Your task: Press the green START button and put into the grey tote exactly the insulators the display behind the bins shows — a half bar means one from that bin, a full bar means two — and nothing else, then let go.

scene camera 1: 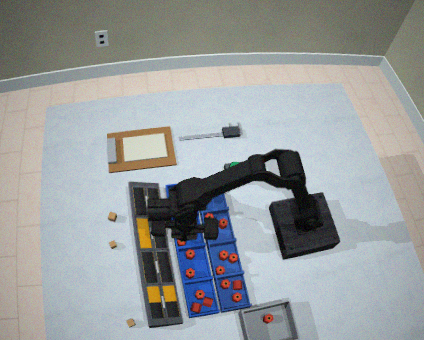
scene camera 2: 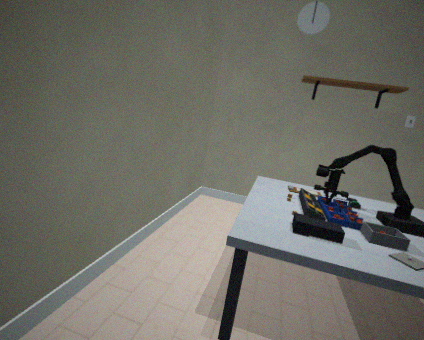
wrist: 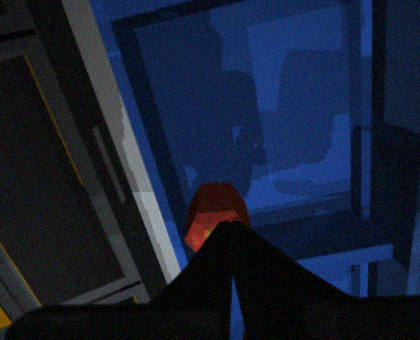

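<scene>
My gripper [scene camera 1: 183, 237] [scene camera 2: 328, 201] [wrist: 229, 231] is shut and empty, low over the left column of blue bins [scene camera 1: 201, 263] [wrist: 310, 90]. A red insulator [wrist: 217, 199] stands beside a bin wall, partly hidden by the fingertips; whether they touch is unclear. The display [scene camera 1: 157, 322] shows a full yellow bar [scene camera 1: 144, 233] in the second row's left cell and half bars in both bottom cells; the arm hides parts of its upper right cells. The grey tote [scene camera 1: 244, 325] [scene camera 2: 384, 241] holds one red insulator [scene camera 1: 268, 318]. The green START button [scene camera 1: 234, 164] is partly hidden behind the arm.
A clipboard [scene camera 1: 114, 166] and a caliper-like tool [scene camera 1: 231, 131] lie beyond the bins. Small tan cubes [scene camera 1: 112, 216] [scene camera 1: 112, 244] [scene camera 1: 131, 322] lie left of the display. The black arm base [scene camera 1: 310, 247] stands right of the bins. A flat plate [scene camera 2: 407, 260] lies near the table edge.
</scene>
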